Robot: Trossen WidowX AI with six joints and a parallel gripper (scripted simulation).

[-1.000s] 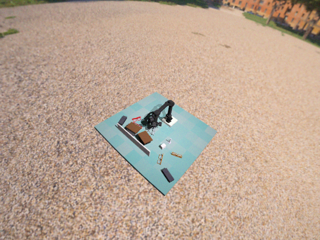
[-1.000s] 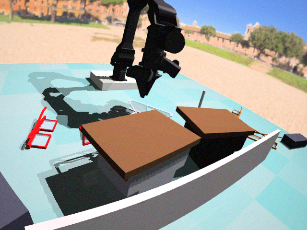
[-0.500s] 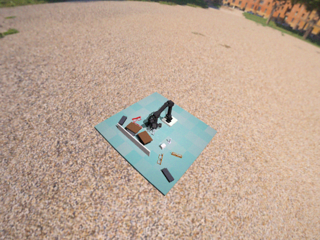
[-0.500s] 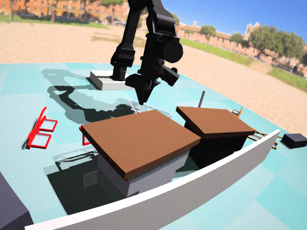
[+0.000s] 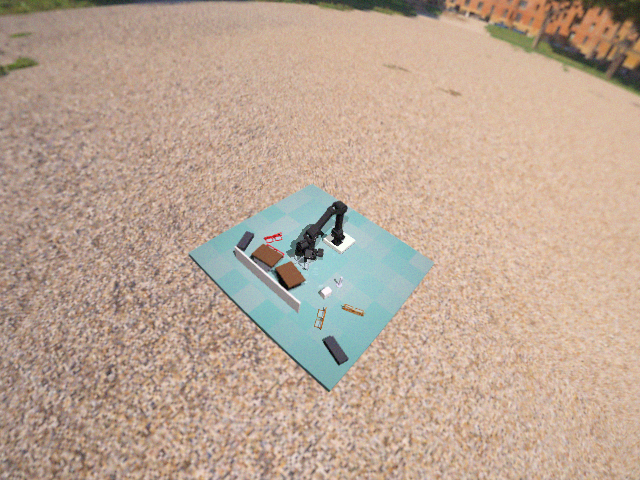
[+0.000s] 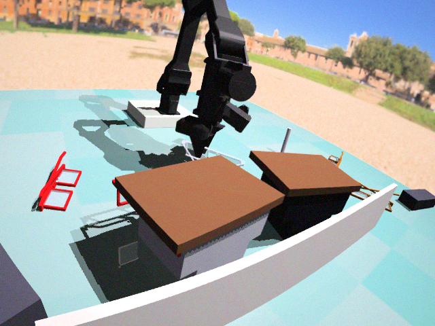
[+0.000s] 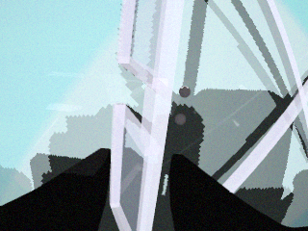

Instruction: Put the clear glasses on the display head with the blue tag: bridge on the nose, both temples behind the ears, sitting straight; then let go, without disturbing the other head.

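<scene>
Now: the thin post 290 mm to the left of my gripper tip and 10 mm behind it. The rest, counted from my gripper tip: white box 280 mm to the left, 120 mm ahead, 10 mm above; then light grey display head 220 mm ahead, 150 mm to the right, 40 mm above; then black display head 210 mm ahead, 70 mm to the left, 40 mm above.
</scene>
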